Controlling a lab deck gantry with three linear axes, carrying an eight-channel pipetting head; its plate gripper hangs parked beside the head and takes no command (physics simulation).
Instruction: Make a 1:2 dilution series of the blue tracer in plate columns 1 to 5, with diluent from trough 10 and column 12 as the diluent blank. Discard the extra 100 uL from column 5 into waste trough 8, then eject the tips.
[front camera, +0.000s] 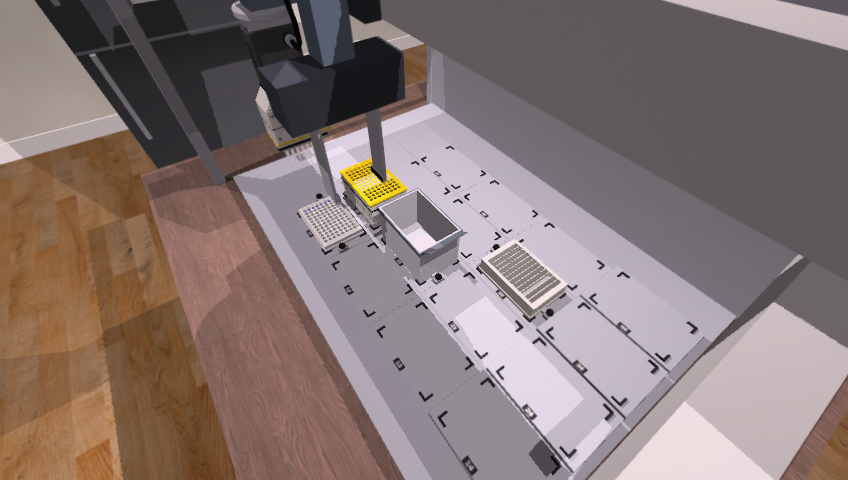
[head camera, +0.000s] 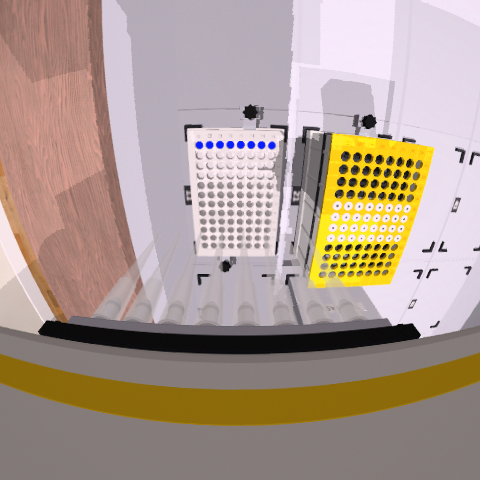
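Observation:
The white well plate (front camera: 330, 224) (head camera: 236, 200) has a full column of blue wells at one end. The three columns beside it look pale, the others grey; their contents cannot be told. The pipetting head (front camera: 290, 135) carries a row of translucent tips (front camera: 300, 152) (head camera: 246, 300), raised above the deck near the plate. Whether the tips hold liquid cannot be told. The cream trough block (front camera: 522, 278) stands to the right; its trough numbers and liquid levels are unreadable. The parked plate gripper (front camera: 358, 190) hangs with its two fingers wide apart, holding nothing.
A yellow tip rack (front camera: 373, 183) (head camera: 370, 212) stands beside the plate, with several rows of white tips between rows of dark empty holes. A tall grey open bin (front camera: 401, 252) stands between the rack and the trough block. A dark upright panel (front camera: 624, 118) borders the deck.

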